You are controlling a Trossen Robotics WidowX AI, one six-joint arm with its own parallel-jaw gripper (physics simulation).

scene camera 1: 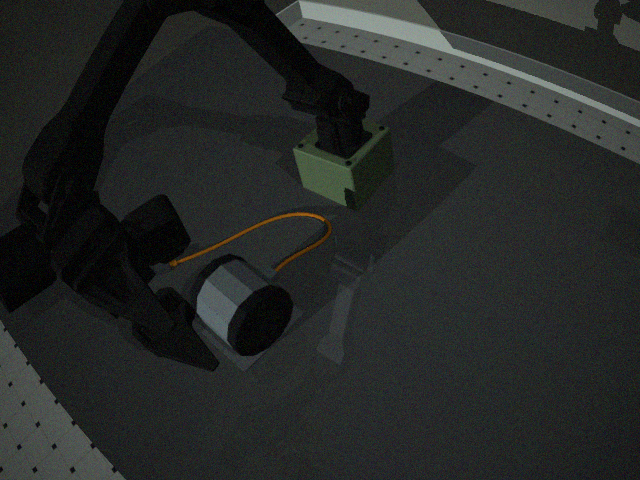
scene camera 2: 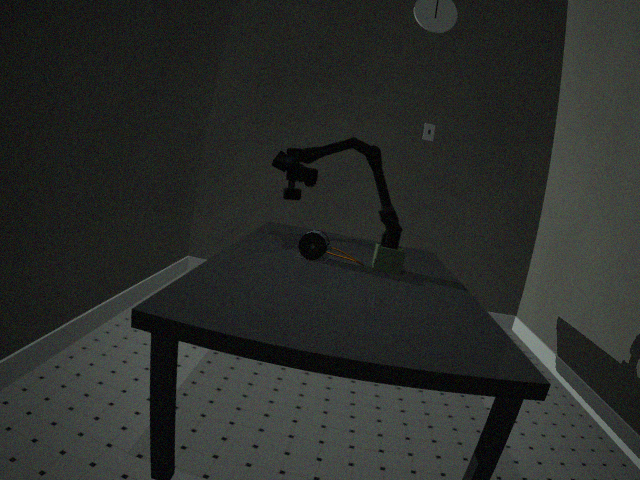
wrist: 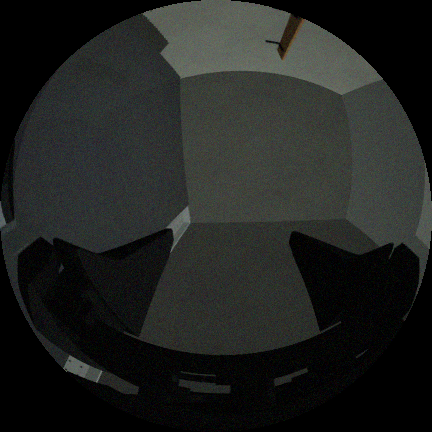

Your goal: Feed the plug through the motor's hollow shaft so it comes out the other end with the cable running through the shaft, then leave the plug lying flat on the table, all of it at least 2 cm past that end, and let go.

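Where they show: gripper, between the fingertips: [scene camera 1: 196,350] [scene camera 2: 289,176] [wrist: 233,236]; arm's base, origin of its link: [scene camera 1: 343,140] [scene camera 2: 389,247].
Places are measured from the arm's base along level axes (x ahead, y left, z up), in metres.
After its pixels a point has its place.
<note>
The motor [scene camera 1: 222,297] {x 0.301, y 0.048, z 0.009 m} [scene camera 2: 313,245] {x 0.288, y 0.030, z -0.045 m} is a pale grey drum with black ends, lying on its side on a low base. An orange cable [scene camera 1: 298,213] {x 0.101, y -0.025, z -0.085 m} [scene camera 2: 345,255] {x 0.161, y 0.058, z -0.050 m} loops on the table beside it, outside the drum. One cable end has a small orange knob. The other end meets a small pale grey piece [scene camera 1: 269,272] {x 0.226, y 0.047, z -0.030 m} close by the motor; I cannot tell for certain whether this is the plug. The shaft opening is too dark to make out. My gripper [scene camera 1: 204,346] {x 0.391, y 0.203, z 0.206 m} [scene camera 2: 292,194] [wrist: 233,236] {x 0.391, y 0.203, z 0.206 m} is open and empty, raised above the table near the motor.
The arm's green base block [scene camera 1: 325,173] {x 0.049, y -0.001, z -0.029 m} [scene camera 2: 388,259] {x -0.003, y 0.046, z -0.039 m} stands on the dark table [scene camera 1: 465,335] {x 0.134, y 0.300, z -0.091 m} [scene camera 2: 330,315] {x 0.148, y 0.677, z -0.091 m}, past the cable loop. The arm arches from it over the table. The wrist view shows walls and a brown door-like panel [wrist: 290,37].
</note>
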